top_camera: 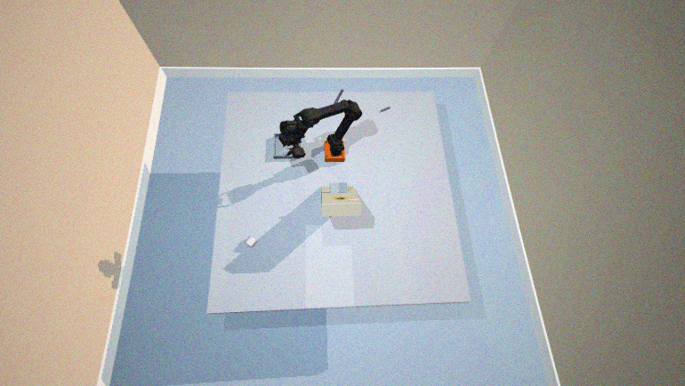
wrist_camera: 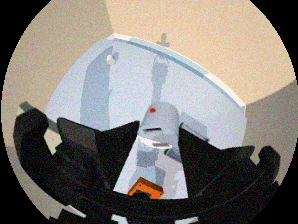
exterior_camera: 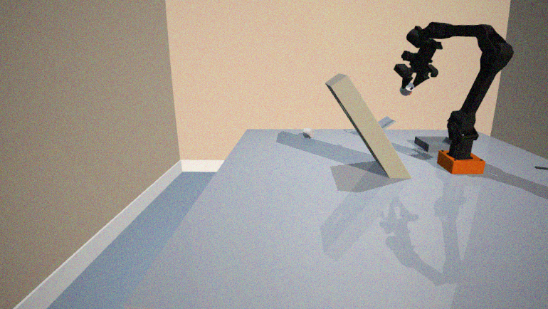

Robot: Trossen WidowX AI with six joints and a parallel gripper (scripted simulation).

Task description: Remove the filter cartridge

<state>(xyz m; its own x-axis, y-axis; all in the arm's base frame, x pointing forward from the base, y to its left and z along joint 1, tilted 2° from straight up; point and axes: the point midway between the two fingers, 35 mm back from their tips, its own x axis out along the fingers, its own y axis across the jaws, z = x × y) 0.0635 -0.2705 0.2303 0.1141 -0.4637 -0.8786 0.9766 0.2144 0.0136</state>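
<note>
The grey tray is 250 mm below my gripper tip, 170 mm behind it and 10 mm to the left of it. Also, from my gripper tip: small grey block 360 mm ahead, 260 mm to the right, 240 mm below; then beige service panel 260 mm ahead, 220 mm to the left, 100 mm below; then white round filter cartridge right at my gripper tip.
</note>
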